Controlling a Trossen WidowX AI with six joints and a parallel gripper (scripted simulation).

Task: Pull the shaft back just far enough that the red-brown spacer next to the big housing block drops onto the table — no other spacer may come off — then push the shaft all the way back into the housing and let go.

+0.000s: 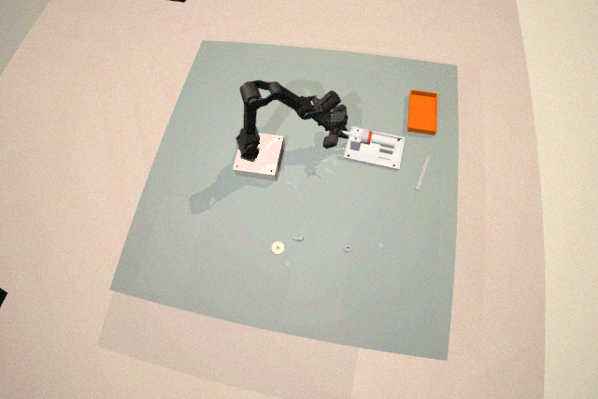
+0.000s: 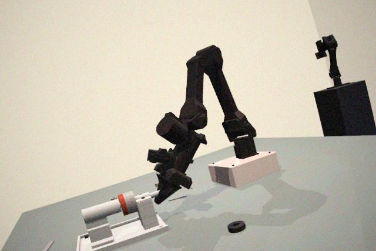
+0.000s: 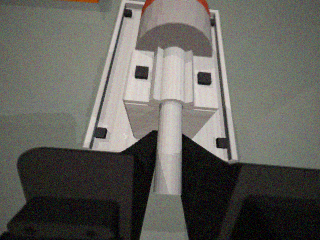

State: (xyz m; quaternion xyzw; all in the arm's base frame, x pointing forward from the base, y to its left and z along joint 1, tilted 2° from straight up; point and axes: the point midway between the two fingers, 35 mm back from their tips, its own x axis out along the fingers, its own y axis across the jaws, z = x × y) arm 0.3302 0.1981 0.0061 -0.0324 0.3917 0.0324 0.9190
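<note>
Now: gripper tip 60 mm short of the grey shaft and 20 mm below it. The rest, counted from my gripper tip: black ring: 200 mm to the left, 140 mm behind, 50 mm below; then orange-red spacer: 80 mm ahead, 20 mm above, 10 mm to the left; then grey spacer: 70 mm ahead, 20 mm above, 10 mm to the left.
</note>
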